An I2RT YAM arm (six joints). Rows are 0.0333 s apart.
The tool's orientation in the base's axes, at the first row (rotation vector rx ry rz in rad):
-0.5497, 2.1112, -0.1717
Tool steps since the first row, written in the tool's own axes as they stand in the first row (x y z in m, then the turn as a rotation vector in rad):
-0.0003, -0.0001, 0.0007, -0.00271, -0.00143, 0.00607
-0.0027, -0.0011, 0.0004, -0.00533, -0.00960, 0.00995
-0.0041, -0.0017, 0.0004, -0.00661, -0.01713, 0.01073
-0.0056, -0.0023, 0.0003, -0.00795, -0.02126, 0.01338
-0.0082, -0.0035, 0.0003, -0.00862, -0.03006, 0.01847
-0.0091, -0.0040, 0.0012, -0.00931, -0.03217, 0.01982
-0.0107, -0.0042, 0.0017, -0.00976, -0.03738, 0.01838
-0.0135, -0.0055, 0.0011, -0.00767, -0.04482, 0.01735
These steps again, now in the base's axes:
0.0007, 0.0001, -0.0001, 0.00672, 0.00045, -0.00094
0.0020, 0.0003, 0.0022, 0.01375, -0.00532, 0.00148
0.0028, 0.0004, 0.0034, 0.01740, -0.01139, 0.00444
0.0037, 0.0005, 0.0048, 0.02153, -0.01424, 0.00528
0.0053, 0.0006, 0.0072, 0.02882, -0.02135, 0.00575
0.0066, 0.0006, 0.0075, 0.03092, -0.02280, 0.00618
0.0079, 0.0012, 0.0085, 0.03162, -0.02737, 0.00903
0.0091, 0.0012, 0.0114, 0.03215, -0.03501, 0.01045

